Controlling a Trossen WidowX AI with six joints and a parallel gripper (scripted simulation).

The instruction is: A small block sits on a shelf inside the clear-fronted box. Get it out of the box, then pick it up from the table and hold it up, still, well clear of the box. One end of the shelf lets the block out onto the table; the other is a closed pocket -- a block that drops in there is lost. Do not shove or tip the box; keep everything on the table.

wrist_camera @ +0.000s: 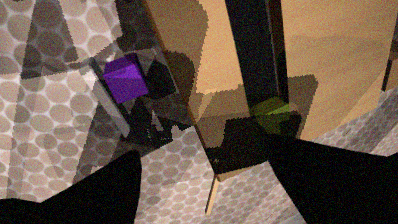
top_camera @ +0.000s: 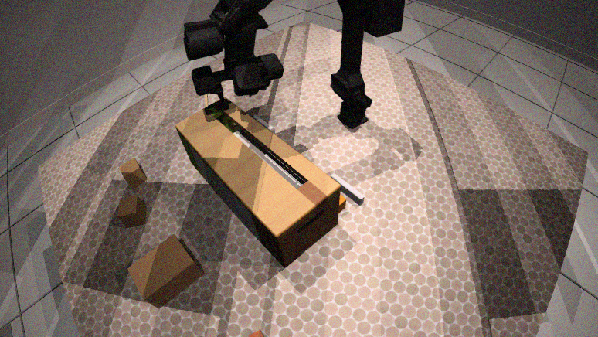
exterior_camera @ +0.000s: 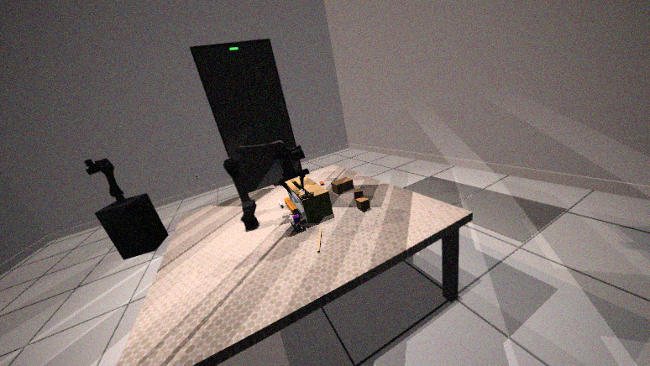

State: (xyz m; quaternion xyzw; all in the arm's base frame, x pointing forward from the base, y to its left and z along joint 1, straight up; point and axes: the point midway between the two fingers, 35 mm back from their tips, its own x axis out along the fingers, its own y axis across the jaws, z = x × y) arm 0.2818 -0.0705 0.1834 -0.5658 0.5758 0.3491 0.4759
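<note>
Right now my gripper tip is 4 cm past the purple block, 1 cm to the left of it and 14 cm above it. Round my gripper tip: thin stick: 3 cm ahead, 24 cm to the right, 15 cm below; box: 1 cm ahead, 14 cm to the left, 9 cm below.
</note>
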